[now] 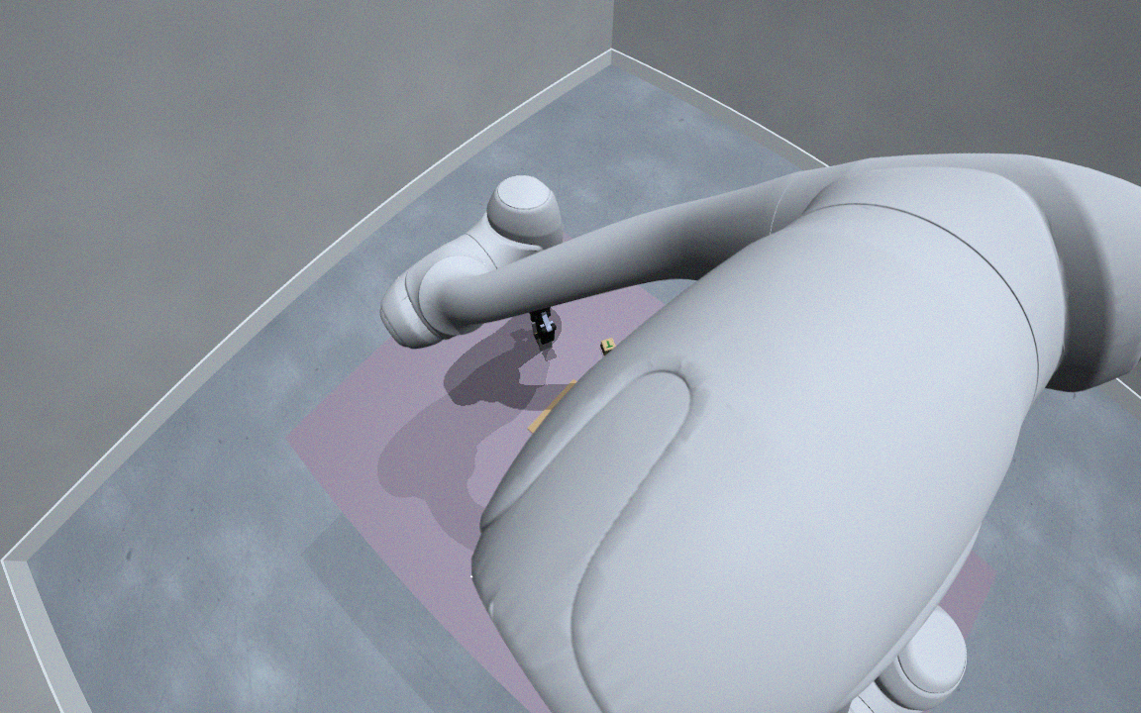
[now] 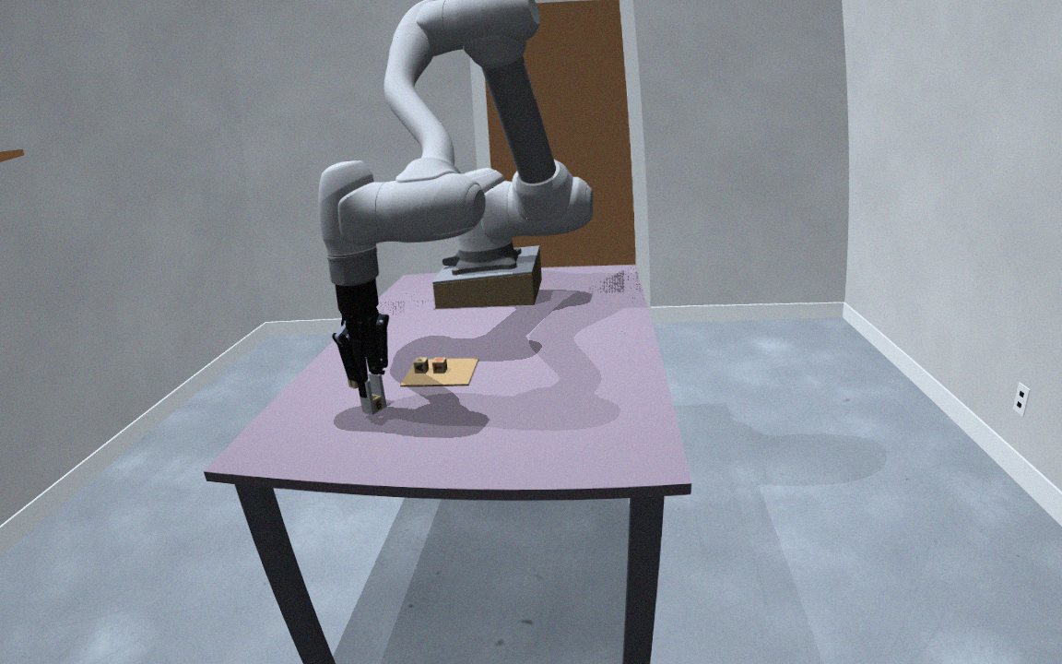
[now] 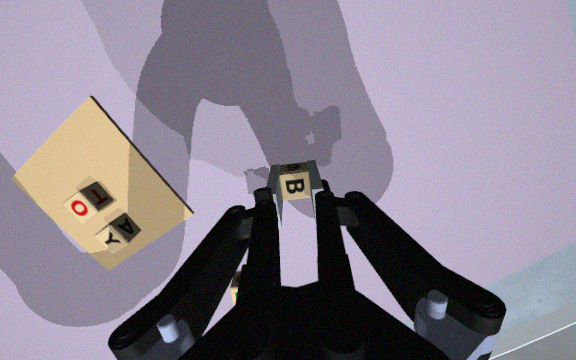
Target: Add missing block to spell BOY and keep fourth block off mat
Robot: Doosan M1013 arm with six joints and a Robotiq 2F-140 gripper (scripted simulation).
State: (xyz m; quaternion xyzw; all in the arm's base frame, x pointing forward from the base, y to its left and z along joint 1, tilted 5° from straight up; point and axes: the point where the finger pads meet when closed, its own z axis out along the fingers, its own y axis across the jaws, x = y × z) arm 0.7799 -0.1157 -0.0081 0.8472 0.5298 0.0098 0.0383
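Now: hand 18 cm past the mat, 9 cm to the right of it and 3 cm above it. Also, from my hand: block (12 cm behind, 8 cm to the right, 2 cm below).
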